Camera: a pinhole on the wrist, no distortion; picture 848 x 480 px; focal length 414.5 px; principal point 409.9 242.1 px. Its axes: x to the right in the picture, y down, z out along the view. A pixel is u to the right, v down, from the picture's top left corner.
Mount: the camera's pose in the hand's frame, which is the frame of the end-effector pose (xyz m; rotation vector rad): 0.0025 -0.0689 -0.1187 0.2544 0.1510 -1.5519
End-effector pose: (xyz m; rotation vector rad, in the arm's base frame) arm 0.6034 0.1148 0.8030 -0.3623 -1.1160 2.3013
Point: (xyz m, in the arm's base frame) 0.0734 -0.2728 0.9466
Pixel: 44 421
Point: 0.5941 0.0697 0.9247
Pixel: 302 230
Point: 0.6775 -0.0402 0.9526
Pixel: 296 39
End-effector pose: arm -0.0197 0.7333 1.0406 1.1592 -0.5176 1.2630
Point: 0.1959 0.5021 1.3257
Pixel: 293 445
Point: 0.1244 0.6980 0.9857
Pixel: 487 216
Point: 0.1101 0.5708 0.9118
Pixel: 429 41
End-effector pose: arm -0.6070 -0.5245 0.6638 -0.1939 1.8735 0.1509
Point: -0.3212 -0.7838 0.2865
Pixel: outside the picture
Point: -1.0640 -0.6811 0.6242
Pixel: behind the camera
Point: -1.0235 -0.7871 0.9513
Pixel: behind the camera
